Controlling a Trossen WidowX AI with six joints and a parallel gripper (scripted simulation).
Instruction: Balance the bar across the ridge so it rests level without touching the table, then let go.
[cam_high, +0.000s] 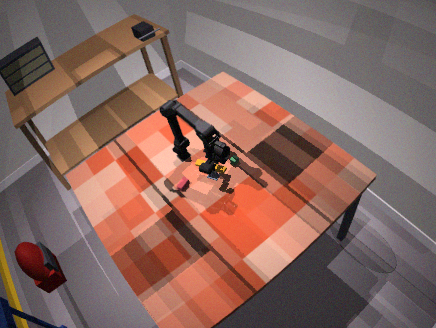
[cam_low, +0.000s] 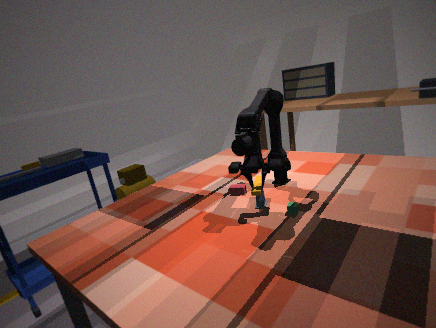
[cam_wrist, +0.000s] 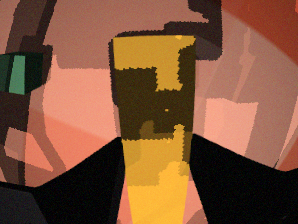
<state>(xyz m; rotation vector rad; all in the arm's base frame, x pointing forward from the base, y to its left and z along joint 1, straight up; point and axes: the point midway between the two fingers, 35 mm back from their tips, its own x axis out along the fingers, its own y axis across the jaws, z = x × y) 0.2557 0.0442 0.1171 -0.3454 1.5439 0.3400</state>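
The yellow bar lies 3 cm behind my gripper tip and 1 cm to the right of it. Also, from my gripper tip: pink block (8 cm behind, 16 cm to the right, 7 cm below); green cube (2 cm behind, 13 cm to the left, 7 cm below).
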